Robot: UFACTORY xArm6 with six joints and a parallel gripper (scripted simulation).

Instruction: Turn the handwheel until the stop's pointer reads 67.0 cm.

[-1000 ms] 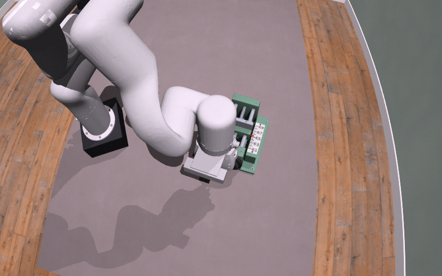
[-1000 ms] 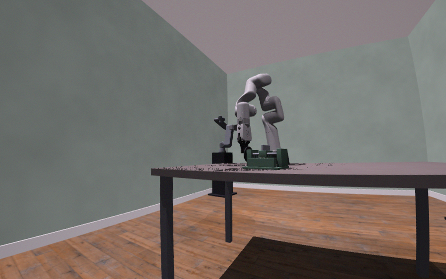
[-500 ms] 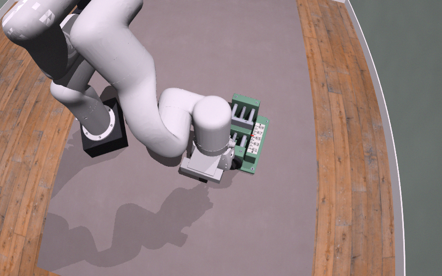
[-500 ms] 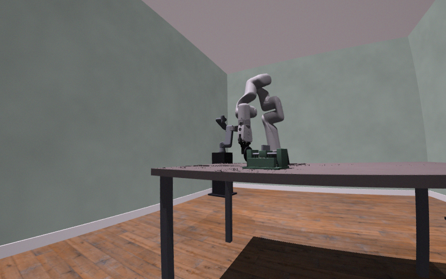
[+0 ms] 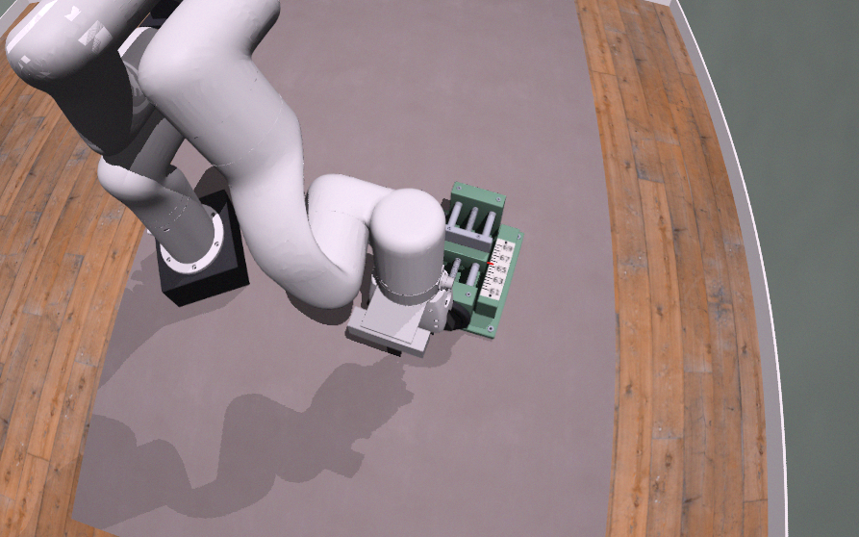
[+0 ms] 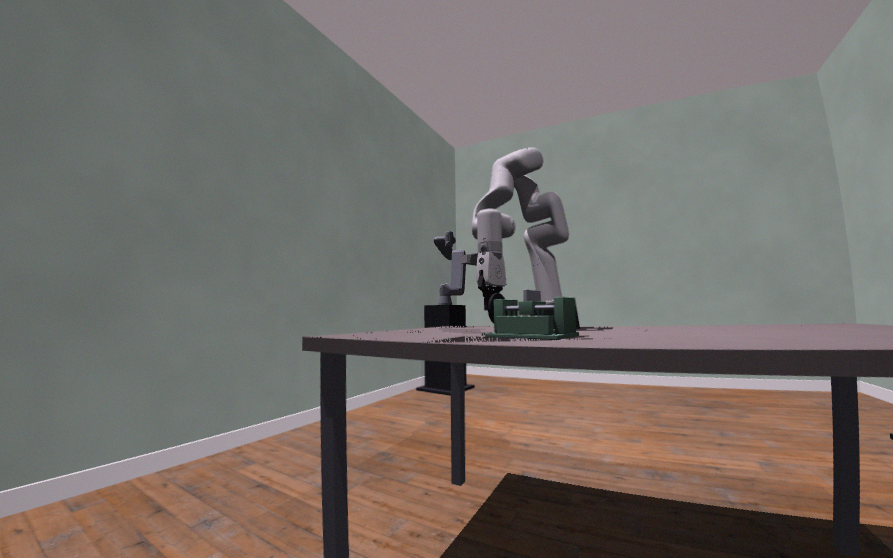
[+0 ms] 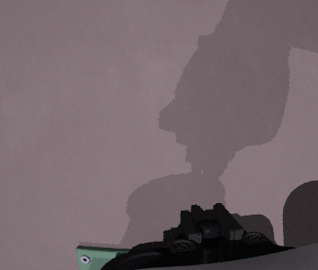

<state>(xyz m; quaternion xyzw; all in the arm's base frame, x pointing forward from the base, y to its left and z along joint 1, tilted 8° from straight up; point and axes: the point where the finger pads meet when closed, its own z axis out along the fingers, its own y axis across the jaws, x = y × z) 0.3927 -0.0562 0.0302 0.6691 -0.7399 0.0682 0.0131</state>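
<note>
My hand is 2 cm to the right of the black handwheel, 1 cm short of it and 1 cm above it. Round my hand: stop block 15 cm to the left, 6 cm ahead.
</note>
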